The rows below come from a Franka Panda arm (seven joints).
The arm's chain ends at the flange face. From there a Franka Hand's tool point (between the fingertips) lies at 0.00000 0.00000 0.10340 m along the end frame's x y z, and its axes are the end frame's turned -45 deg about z.
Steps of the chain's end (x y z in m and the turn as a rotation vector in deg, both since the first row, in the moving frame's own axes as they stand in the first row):
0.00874, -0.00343, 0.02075, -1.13, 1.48, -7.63
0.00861, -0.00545, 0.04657, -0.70, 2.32, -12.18
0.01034, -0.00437, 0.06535, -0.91, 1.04, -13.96
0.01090, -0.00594, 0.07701, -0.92, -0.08, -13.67
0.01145, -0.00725, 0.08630, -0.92, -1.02, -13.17
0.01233, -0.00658, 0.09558, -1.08, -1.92, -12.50
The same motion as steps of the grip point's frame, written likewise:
0.00927, 0.00705, 0.02070, -1.85, 0.25, -7.63
0.01240, 0.00584, 0.04648, -2.14, 1.15, -12.18
0.01087, 0.00666, 0.06532, -1.38, 0.09, -13.96
0.01077, 0.00472, 0.07700, -0.59, -0.71, -13.67
0.01075, 0.00313, 0.08627, 0.07, -1.37, -13.17
0.00946, 0.00342, 0.09550, 0.59, -2.12, -12.50

